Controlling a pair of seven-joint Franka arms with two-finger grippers.
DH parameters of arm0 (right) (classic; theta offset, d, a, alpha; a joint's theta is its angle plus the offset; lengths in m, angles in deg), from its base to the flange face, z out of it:
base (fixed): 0 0 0 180
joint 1: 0 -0.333 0 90
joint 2: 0 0 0 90
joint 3: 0 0.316 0.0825 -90
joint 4: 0 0 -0.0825 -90
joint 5: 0 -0.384 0 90
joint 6: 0 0 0.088 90
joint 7: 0 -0.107 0 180
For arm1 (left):
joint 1: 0 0.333 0 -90
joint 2: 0 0 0 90
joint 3: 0 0.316 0.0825 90
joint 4: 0 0 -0.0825 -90
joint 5: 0 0.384 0 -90
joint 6: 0 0 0.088 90
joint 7: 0 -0.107 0 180
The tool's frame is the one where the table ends.
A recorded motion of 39 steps. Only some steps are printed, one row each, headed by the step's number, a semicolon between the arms.
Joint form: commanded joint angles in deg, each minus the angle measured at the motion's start. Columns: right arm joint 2, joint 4, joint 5, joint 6, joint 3, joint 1, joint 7; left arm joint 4, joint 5, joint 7, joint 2, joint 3, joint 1, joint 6.
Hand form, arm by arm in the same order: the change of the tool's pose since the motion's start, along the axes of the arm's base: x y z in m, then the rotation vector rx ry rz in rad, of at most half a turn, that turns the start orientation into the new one. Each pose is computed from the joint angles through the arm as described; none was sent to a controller.
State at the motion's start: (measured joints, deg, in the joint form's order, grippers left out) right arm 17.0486 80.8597 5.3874 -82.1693 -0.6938 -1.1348 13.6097; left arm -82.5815 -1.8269 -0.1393 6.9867 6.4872 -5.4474 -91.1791
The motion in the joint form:
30: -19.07 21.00 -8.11 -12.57 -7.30 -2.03 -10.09; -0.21 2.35 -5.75 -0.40 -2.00 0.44 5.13
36: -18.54 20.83 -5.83 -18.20 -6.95 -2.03 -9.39; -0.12 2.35 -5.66 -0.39 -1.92 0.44 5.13
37: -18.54 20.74 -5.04 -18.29 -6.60 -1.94 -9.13; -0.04 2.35 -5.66 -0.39 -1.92 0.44 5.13
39: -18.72 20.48 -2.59 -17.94 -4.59 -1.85 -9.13; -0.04 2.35 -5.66 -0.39 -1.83 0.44 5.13
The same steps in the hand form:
30: -0.0787 -0.0366 0.0394 0.1090 -0.1936 -0.2824; -0.0117 -0.0101 -0.0056 0.0344 0.0867 -0.1269
36: -0.0656 -0.0381 0.0439 0.0763 -0.2871 -0.2509; -0.0116 -0.0093 -0.0049 0.0346 0.0854 -0.1239
37: -0.0652 -0.0368 0.0448 0.0644 -0.2904 -0.2374; -0.0116 -0.0093 -0.0043 0.0347 0.0840 -0.1239
39: -0.0652 -0.0219 0.0483 0.0279 -0.2930 -0.1907; -0.0116 -0.0085 -0.0043 0.0348 0.0840 -0.1224

